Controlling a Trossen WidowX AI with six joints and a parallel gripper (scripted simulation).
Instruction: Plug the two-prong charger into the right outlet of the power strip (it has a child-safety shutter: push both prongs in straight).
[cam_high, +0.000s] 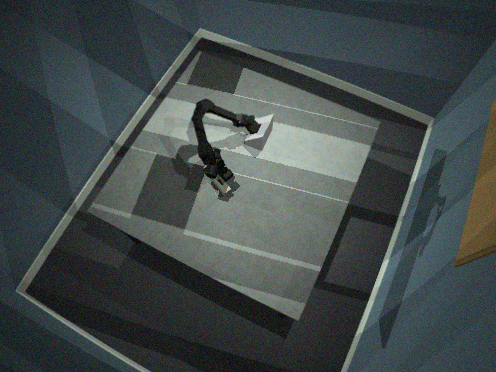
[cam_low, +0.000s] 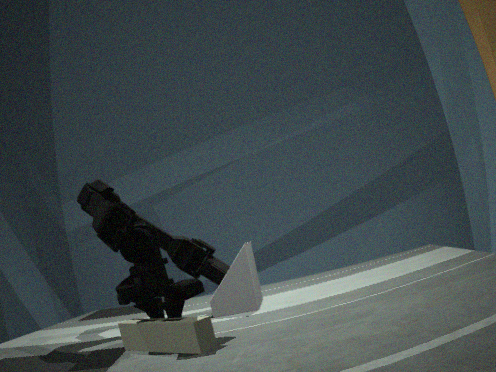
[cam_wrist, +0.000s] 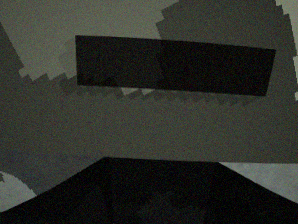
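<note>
Right now my gripper tip is 20 mm short of the black two-prong charger, 10 mm to the left of it and 10 mm below it.
</note>
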